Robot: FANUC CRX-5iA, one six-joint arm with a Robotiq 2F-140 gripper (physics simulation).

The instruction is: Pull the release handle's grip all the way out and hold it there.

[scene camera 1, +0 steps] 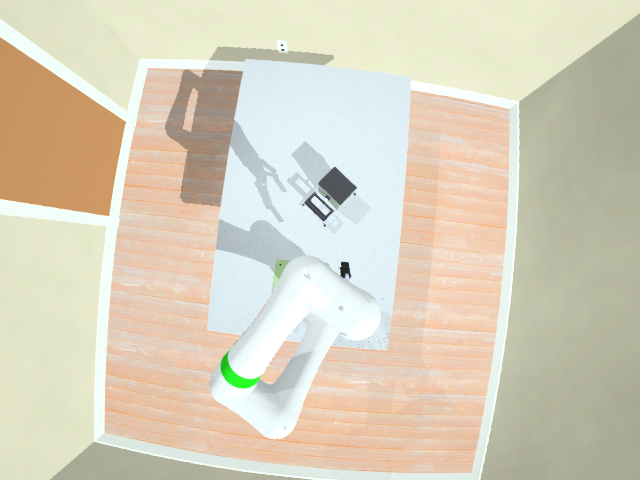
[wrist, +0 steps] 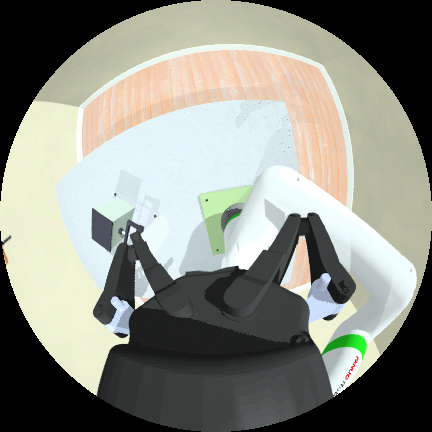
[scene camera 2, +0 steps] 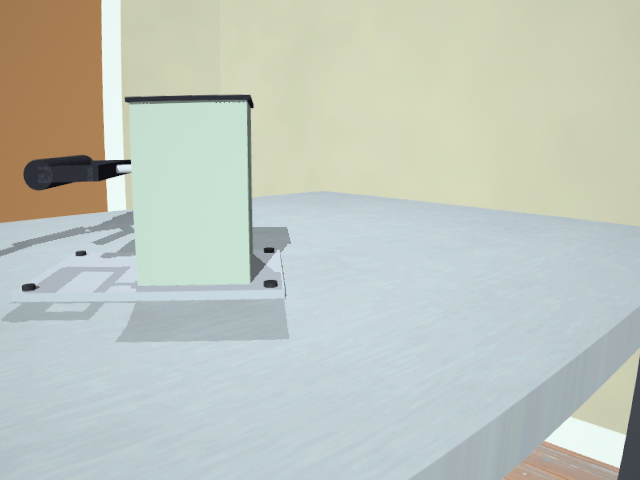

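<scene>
The release handle is a pale green box [scene camera 1: 337,184] [scene camera 2: 191,191] [wrist: 122,212] with a dark lid. Its black frame-shaped grip [scene camera 1: 309,202] [scene camera 2: 38,174] stands out from one side, on a short light rod [scene camera 2: 123,168] that partly shows in scene camera 2. My gripper [wrist: 214,214] is open and empty, its fingers wide apart. In the wrist view its left fingertip overlaps the grip in the picture. In scene camera 1 the arm hides most of the gripper; a small black part shows right of the arm, well apart from the handle. The gripper does not show in scene camera 2.
The box stands on a thin light base plate [scene camera 2: 206,295] with black bolts at its corners. The white arm [scene camera 1: 258,335] [wrist: 325,215] reaches over the green mounting plate [scene camera 1: 279,268] [wrist: 212,225] on the grey table [scene camera 1: 320,103] [scene camera 2: 413,310]. A wall stands beyond the table's far edge.
</scene>
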